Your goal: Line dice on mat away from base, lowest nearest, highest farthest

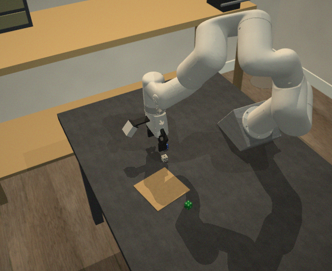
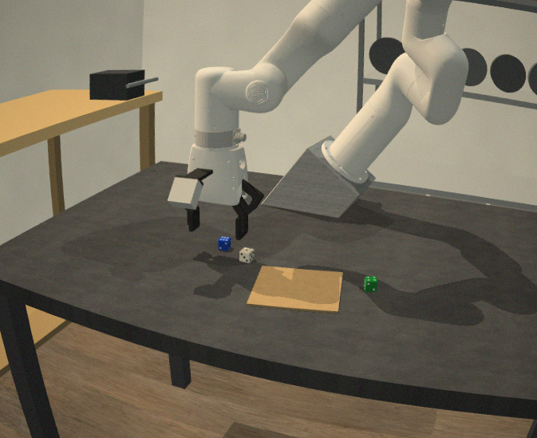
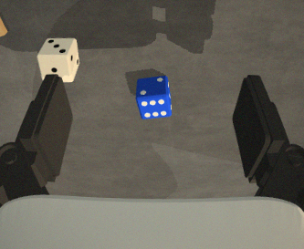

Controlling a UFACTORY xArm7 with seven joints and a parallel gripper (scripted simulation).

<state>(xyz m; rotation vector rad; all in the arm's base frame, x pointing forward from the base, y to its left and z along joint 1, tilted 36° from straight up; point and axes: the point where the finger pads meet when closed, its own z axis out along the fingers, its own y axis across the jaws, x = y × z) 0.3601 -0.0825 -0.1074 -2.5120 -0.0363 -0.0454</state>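
Right now the blue die is 40 mm below my hand and 30 mm behind it. The rest, counted from my hand: green die (290 mm to the left, 40 mm below, 20 mm ahead); then white die (60 mm to the left, 40 mm below); then tan square mat (180 mm to the left, 60 mm ahead, 50 mm below).
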